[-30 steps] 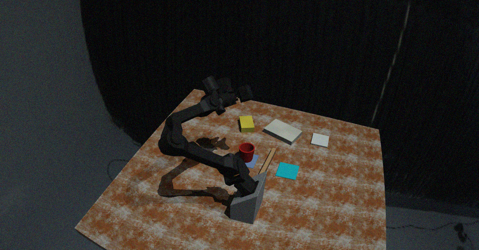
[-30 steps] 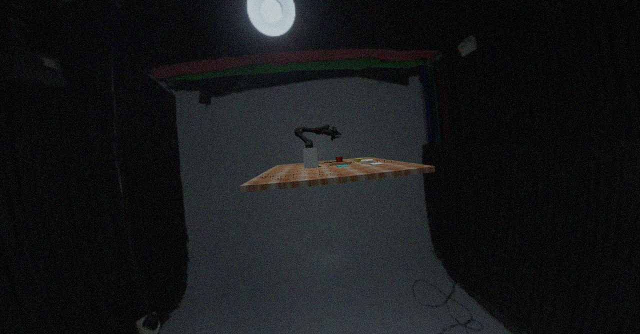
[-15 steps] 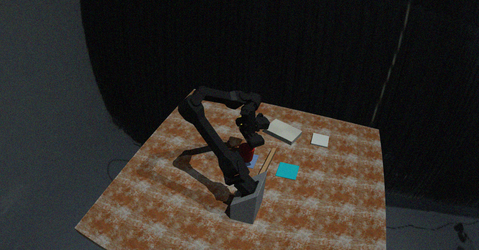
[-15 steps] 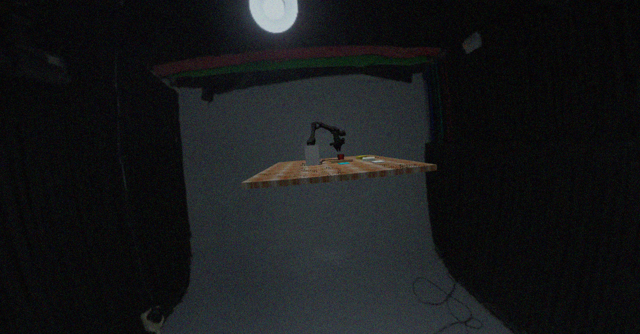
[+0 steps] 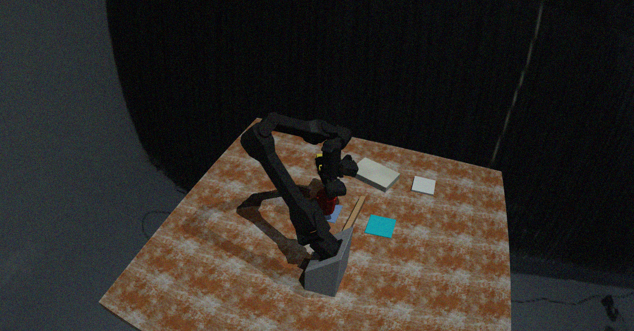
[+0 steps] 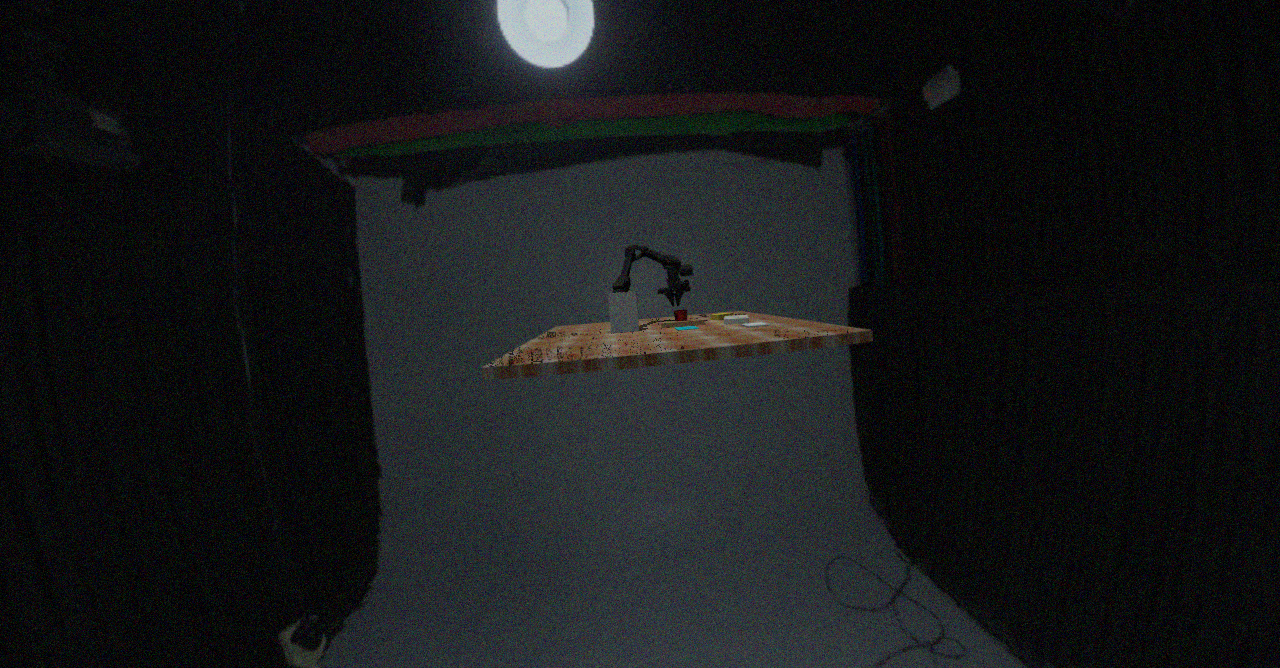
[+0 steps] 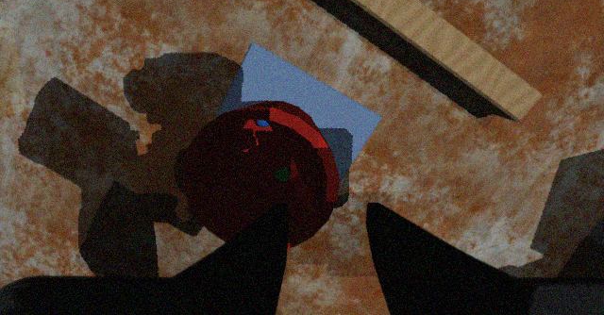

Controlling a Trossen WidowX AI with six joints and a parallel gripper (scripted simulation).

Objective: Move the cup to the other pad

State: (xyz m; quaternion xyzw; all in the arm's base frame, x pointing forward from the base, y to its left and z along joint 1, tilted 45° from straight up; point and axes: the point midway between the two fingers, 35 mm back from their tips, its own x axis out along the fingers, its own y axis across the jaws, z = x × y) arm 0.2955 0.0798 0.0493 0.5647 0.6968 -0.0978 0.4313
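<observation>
Right now the red cup is 6 cm below my gripper tip, 3 cm ahead of it and 1 cm to the left of it. The rest, counted from my gripper tip: green marble (8 cm below, 3 cm to the left, 1 cm ahead); then blue pad (11 cm below, 2 cm ahead, 1 cm to the left); then wooden bar (10 cm below, 9 cm to the right, 1 cm ahead).
</observation>
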